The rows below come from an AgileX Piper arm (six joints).
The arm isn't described. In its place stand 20 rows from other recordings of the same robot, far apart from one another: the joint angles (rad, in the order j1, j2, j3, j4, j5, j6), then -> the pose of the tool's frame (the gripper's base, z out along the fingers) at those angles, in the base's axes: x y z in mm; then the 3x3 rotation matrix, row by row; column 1 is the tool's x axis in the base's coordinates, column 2 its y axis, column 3 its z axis.
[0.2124 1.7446 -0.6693 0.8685 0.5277 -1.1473] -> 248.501 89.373 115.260; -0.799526 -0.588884 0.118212; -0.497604 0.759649 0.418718; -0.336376 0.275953 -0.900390
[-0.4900 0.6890 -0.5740 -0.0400 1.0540 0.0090] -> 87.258 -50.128 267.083; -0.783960 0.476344 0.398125; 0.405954 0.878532 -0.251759; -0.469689 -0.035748 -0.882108
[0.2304 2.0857 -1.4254 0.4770 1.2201 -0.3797] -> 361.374 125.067 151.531; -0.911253 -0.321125 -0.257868; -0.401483 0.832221 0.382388; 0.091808 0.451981 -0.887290
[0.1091 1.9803 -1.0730 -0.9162 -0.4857 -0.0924] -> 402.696 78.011 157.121; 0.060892 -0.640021 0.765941; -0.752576 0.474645 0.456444; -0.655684 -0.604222 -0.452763
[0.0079 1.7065 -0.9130 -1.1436 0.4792 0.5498] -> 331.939 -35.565 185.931; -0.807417 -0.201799 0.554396; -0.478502 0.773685 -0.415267; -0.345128 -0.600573 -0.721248
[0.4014 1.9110 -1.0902 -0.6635 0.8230 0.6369] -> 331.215 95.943 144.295; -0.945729 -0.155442 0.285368; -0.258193 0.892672 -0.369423; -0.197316 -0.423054 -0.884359
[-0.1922 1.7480 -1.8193 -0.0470 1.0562 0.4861] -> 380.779 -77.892 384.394; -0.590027 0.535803 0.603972; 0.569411 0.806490 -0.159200; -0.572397 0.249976 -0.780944
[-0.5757 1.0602 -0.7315 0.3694 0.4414 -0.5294] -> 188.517 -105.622 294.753; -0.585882 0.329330 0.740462; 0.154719 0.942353 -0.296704; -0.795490 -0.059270 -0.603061
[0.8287 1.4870 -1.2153 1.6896 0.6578 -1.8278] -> 187.290 285.996 376.525; 0.043943 -0.995214 0.087281; -0.077989 0.083681 0.993436; -0.995985 -0.050461 -0.073939
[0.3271 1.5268 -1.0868 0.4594 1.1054 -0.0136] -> 255.651 124.817 258.306; -0.987657 -0.156347 0.009407; -0.137858 0.896228 0.421629; -0.074351 0.415128 -0.906720
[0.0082 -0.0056 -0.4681 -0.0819 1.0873 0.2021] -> -3.388 -6.619 266.545; -0.485591 0.135575 0.863609; 0.158821 0.985142 -0.065352; -0.859638 0.105425 -0.499908
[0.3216 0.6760 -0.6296 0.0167 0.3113 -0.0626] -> 133.814 45.073 337.699; -0.238222 -0.332241 0.912615; -0.128575 0.942185 0.309444; -0.962662 -0.043623 -0.267167
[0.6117 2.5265 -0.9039 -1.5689 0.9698 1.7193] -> 276.791 102.478 -46.828; -0.854610 -0.175432 0.488738; -0.494982 0.559705 -0.664623; -0.156953 -0.809910 -0.565166
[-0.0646 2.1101 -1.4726 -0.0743 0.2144 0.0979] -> 468.009 -31.716 170.145; -0.688319 0.093365 0.719374; 0.069870 0.995605 -0.062363; -0.722035 0.007337 -0.691818
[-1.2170 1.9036 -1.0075 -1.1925 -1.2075 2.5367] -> 199.849 -312.950 209.332; 0.162541 -0.025627 0.986369; 0.950163 -0.265455 -0.163472; 0.266026 0.963783 -0.018798
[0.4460 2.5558 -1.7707 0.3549 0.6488 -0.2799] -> 429.625 226.596 16.562; -0.876425 -0.463164 0.131749; -0.411210 0.862236 0.295727; -0.250569 0.205007 -0.946143
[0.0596 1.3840 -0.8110 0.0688 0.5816 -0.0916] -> 260.788 19.004 230.416; -0.870711 -0.107479 0.479906; -0.086070 0.994069 0.066470; -0.484204 0.016570 -0.874798
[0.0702 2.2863 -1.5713 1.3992 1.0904 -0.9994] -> 449.492 111.317 145.472; -0.904997 -0.362239 0.223079; 0.039241 0.451059 0.891631; -0.423605 0.815677 -0.393993
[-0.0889 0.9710 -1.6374 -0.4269 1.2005 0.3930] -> 113.551 -45.385 531.744; -0.291361 0.513767 0.806940; 0.236977 0.856010 -0.459444; -0.926796 0.057363 -0.371159
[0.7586 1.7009 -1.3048 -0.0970 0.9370 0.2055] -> 258.659 235.370 256.808; -0.778202 -0.559006 0.286205; -0.535106 0.828764 0.163741; -0.328728 -0.025726 -0.944074
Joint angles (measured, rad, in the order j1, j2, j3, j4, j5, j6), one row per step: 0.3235 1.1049 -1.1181 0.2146 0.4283 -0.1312; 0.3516 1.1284 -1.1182 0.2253 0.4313 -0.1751; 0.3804 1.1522 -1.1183 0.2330 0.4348 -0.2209; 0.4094 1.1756 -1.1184 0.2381 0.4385 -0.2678; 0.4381 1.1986 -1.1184 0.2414 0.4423 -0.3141; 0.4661 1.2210 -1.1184 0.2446 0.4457 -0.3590; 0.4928 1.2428 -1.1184 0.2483 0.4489 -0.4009; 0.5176 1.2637 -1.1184 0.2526 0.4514 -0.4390; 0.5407 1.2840 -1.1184 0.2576 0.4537 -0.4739; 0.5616 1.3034 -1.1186 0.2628 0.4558 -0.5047; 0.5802 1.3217 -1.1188 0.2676 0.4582 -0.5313; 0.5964 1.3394 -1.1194 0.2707 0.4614 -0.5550; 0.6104 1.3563 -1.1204 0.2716 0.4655 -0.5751; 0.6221 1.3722 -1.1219 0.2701 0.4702 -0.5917; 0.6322 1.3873 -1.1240 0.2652 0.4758 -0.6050; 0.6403 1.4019 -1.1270 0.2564 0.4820 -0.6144
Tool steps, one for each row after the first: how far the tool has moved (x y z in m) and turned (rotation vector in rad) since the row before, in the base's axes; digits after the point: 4 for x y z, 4 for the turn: 0.0036 0.0090 -0.0059 -0.0364 0.0109 0.0439; 0.0031 0.0093 -0.0062 -0.0409 0.0087 0.0461; 0.0026 0.0094 -0.0062 -0.0438 0.0059 0.0476; 0.0020 0.0094 -0.0063 -0.0446 0.0040 0.0481; 0.0015 0.0093 -0.0063 -0.0427 0.0027 0.0477; 0.0011 0.0091 -0.0062 -0.0392 0.0027 0.0459; 0.0008 0.0086 -0.0060 -0.0348 0.0027 0.0429; 0.0005 0.0082 -0.0059 -0.0312 0.0034 0.0402; 0.0004 0.0076 -0.0057 -0.0273 0.0040 0.0364; 0.0002 0.0069 -0.0054 -0.0243 0.0050 0.0325; 0.0003 0.0062 -0.0053 -0.0235 0.0052 0.0294; 0.0004 0.0055 -0.0051 -0.0227 0.0055 0.0261; 0.0005 0.0048 -0.0047 -0.0219 0.0053 0.0226; 0.0006 0.0042 -0.0044 -0.0222 0.0046 0.0201; 0.0009 0.0035 -0.0041 -0.0225 0.0039 0.0169
